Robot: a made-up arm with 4 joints.
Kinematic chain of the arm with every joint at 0, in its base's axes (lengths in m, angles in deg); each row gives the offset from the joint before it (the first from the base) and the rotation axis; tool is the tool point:
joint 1: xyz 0 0 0.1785 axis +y
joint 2: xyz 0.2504 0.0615 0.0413 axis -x
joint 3: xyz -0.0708 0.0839 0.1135 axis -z
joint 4: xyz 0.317 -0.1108 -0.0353 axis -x
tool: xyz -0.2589 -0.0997 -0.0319
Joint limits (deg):
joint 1: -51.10..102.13
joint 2: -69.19..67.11
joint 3: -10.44..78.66
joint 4: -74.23..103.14
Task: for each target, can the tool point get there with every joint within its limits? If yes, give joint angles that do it. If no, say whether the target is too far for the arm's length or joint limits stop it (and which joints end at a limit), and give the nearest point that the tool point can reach.
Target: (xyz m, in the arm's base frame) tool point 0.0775 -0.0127 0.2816
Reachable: yes | joints 37.33 -19.65 70.82 33.98
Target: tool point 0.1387 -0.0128 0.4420
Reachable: yes | joints -23.93 27.16 1.08 26.21
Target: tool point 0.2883 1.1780 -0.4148
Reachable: no: too far | nearest point 0.1271 0.2208 -0.0830 | short by 1.026 m
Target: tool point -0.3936 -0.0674 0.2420
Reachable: no: joint limits stop it (at a limit: joint 1, joint 3) | nearest point -0.1348 0.0036 0.2951 | short by 0.274 m
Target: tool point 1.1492 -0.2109 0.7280
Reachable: no: too far | nearest point 0.3070 -0.0002 0.3253 | short by 0.957 m
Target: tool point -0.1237 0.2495 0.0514
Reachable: no: joint limits stop it (at a limit: joint 1, joint 2) | nearest point -0.0421 0.0700 0.0307 | short by 0.198 m
